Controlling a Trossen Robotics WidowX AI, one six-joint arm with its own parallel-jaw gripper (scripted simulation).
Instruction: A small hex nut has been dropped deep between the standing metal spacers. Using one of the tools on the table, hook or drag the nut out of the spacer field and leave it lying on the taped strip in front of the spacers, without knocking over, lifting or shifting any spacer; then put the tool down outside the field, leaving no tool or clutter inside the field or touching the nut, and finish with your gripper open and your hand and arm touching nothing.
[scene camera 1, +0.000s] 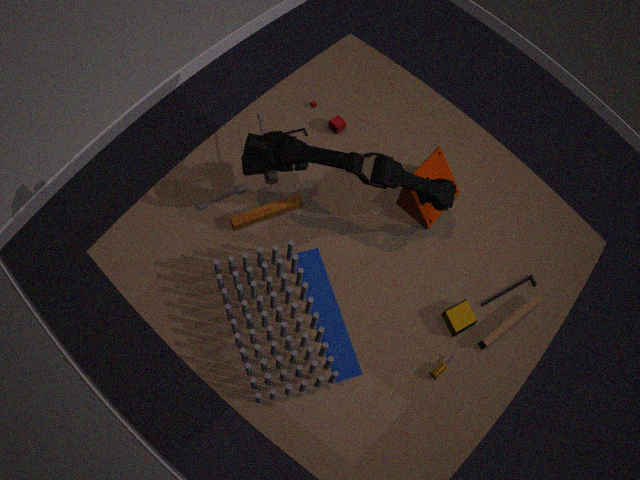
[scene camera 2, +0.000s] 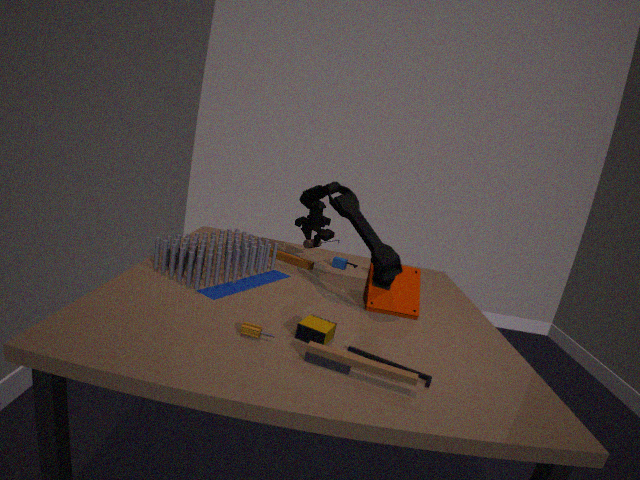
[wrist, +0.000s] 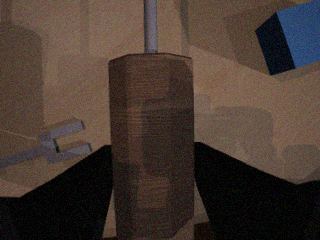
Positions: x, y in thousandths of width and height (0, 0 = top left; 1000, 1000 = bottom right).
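Note:
Gripper (scene camera 1: 421, 353), also (wrist: 477, 635). Yellow block (scene camera 1: 720, 661), out of frame in the wrist view. Orange bar (scene camera 1: 459, 422). Blue taped strip (scene camera 1: 532, 724), also (scene camera 2: 335, 609).

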